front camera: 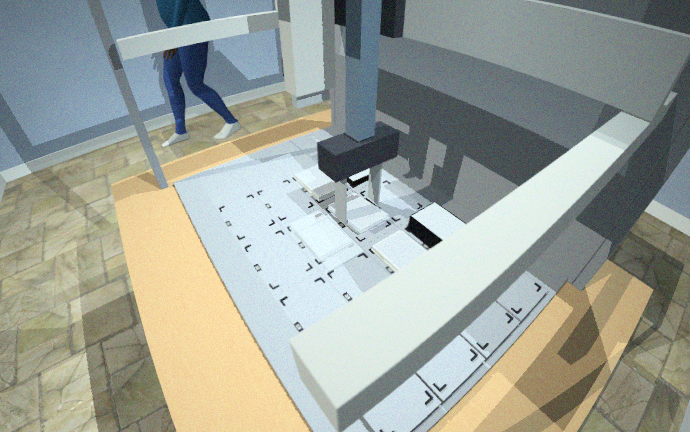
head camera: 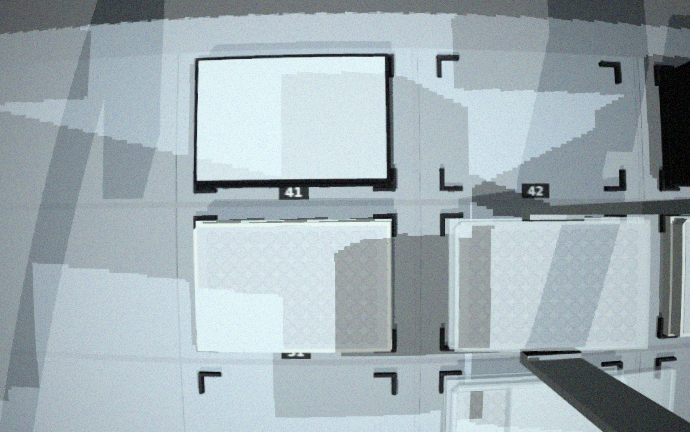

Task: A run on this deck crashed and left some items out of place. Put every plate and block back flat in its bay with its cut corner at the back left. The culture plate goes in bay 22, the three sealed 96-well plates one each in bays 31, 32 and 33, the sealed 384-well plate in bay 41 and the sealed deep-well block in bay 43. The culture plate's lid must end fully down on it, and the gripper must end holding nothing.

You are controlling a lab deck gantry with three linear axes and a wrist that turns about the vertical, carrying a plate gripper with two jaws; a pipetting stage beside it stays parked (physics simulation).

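Places are measured from the robot's base along level axes (x right, y up, z back), in centimetres.
Pixels of known places: gripper, fingertip midpoint: [front camera: 357, 211] [head camera: 548, 284]; robot's base at its link origin: [front camera: 220, 208].
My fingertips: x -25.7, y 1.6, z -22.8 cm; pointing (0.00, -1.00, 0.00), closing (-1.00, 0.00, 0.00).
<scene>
Ahead of a thing's pixels: the offset from my fingertips to its top centre. "*": to the spot under its first point.
My gripper [front camera: 357, 212] [head camera: 552, 285] is shut on a sealed 96-well plate @(dx +0.0, dy +1.3, dz -0.1 cm) [front camera: 367, 215] [head camera: 514, 305], its jaws at the back and front edges. The plate is level, low over bay 32; whether it touches the deck I cannot tell. Other sealed 96-well plates lie in bay 31 @(* dx +1.7, dy -0.2, dz +16.0 cm) [front camera: 314, 182] [head camera: 264, 254] and bay 33 @(* dx +0.4, dy -0.2, dz -14.6 cm) [front camera: 399, 250] [head camera: 685, 284]. The black-edged 384-well plate @(dx -10.7, dy -0.2, dz +16.4 cm) [front camera: 357, 180] [head camera: 239, 117] lies in bay 41. The black-sided deep-well block @(dx -10.7, dy +2.5, dz -16.4 cm) [front camera: 423, 231] [head camera: 674, 127] stands in bay 43. The culture plate [front camera: 320, 234] [head camera: 450, 407] is at bay 22, its clear lid @(* dx +9.2, dy -0.2, dz -9.7 cm) [front camera: 351, 255] shifted right.
A thick pale beam [front camera: 458, 264] crosses the front view and hides part of the deck. The dark gripper body [front camera: 359, 152] hangs above the bays. Bay 42's label @(* dx -6.2, dy -1.6, dz +0.0 cm) [head camera: 535, 190] shows behind the held plate. A person [front camera: 190, 76] stands beyond the deck.
</scene>
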